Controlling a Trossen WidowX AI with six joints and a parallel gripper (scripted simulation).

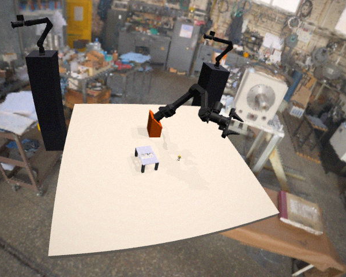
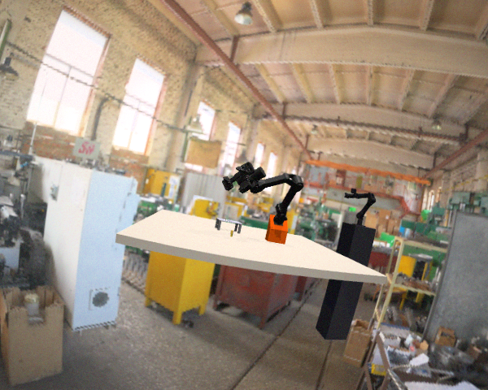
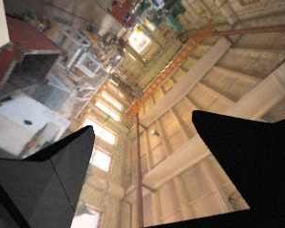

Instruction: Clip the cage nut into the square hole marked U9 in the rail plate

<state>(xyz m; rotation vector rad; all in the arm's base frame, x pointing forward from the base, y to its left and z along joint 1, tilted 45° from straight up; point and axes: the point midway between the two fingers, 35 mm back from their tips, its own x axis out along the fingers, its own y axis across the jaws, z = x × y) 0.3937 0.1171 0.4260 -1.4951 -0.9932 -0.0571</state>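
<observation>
The orange cage nut is 110 mm behind my gripper tip, 290 mm to the right of it and 330 mm below it.
</observation>
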